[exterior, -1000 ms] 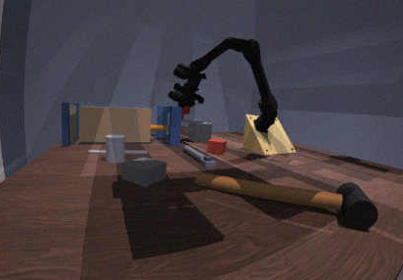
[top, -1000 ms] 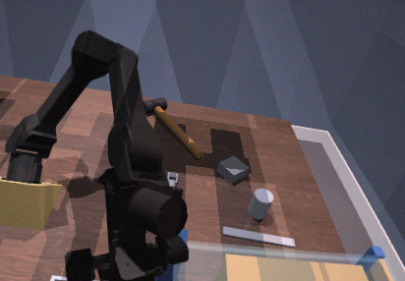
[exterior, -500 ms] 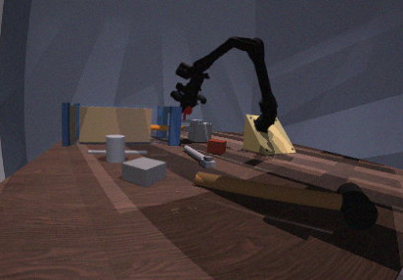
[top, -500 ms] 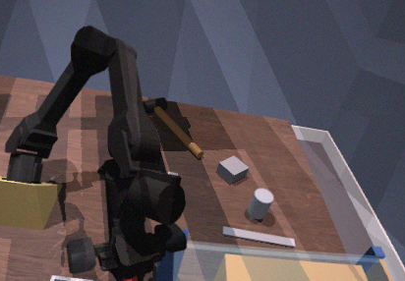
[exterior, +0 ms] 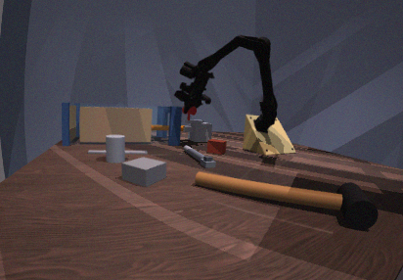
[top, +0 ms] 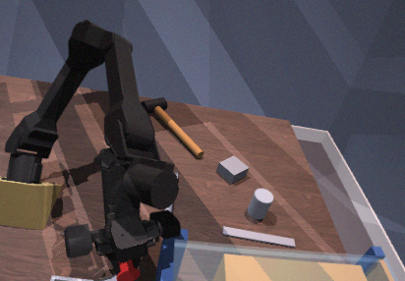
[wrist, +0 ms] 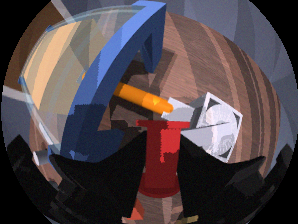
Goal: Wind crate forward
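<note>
The grey winch lies 100 mm below my gripper tip, 100 mm behind it and 60 mm to the right of it. Round my gripper tip: flat grey bar 290 mm ahead, 260 mm to the left, 130 mm below; then red grip 10 mm to the left, 10 mm behind; then winch handle 40 mm behind, 30 mm below, 10 mm to the right.
</note>
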